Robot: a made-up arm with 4 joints. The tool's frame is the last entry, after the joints.
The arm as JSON. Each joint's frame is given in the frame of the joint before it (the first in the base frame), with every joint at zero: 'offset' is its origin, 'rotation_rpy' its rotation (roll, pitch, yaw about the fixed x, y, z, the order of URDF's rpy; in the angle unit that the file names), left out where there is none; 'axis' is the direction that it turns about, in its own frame. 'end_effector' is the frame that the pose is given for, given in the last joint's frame.
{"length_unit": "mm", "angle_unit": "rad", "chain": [
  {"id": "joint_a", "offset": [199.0, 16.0, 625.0], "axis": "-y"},
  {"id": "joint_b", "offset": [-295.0, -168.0, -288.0], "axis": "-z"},
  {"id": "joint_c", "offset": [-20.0, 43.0, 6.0], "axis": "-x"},
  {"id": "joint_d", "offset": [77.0, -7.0, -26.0], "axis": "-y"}
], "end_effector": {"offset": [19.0, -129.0, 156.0], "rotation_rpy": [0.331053, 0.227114, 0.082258]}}
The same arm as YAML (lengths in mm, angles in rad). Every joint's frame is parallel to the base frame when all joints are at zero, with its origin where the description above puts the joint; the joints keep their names.
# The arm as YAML. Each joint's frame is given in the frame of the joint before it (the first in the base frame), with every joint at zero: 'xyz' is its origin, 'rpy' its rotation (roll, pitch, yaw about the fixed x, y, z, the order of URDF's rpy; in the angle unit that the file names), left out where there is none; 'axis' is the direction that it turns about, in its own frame. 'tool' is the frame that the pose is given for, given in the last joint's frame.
units:
  length: mm
  angle: rad
joints:
  - name: joint_a
    type: revolute
    origin:
      xyz: [199.0, 16.0, 625.0]
    axis: "-y"
  - name: joint_b
    type: revolute
    origin:
      xyz: [-295.0, -168.0, -288.0]
    axis: "-z"
  - name: joint_c
    type: revolute
    origin:
      xyz: [-20.0, 43.0, 6.0]
    axis: "-x"
  - name: joint_d
    type: revolute
    origin:
      xyz: [77.0, -7.0, -26.0]
    axis: "-y"
tool:
  origin:
    xyz: [19.0, -129.0, 156.0]
    rpy: [0.3311, 0.2271, 0.0823]

